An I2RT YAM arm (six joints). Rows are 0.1 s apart.
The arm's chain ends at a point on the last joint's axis. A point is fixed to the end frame.
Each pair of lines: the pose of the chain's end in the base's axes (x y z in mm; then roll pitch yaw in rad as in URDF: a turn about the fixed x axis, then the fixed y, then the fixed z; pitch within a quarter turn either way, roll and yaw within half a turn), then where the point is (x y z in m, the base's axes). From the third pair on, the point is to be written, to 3 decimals.
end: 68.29 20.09 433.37 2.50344 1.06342 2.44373
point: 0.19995 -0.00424 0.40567
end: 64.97 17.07 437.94 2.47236 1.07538 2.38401
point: 0.19627 -0.01144 0.41263
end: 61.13 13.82 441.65 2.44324 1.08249 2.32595
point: 0.192 -0.019 0.418
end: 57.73 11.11 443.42 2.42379 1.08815 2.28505
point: 0.188 -0.025 0.421
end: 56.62 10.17 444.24 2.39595 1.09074 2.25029
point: 0.187 -0.027 0.423
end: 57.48 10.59 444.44 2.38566 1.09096 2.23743
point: 0.187 -0.027 0.424
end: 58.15 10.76 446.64 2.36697 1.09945 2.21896
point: 0.188 -0.027 0.428
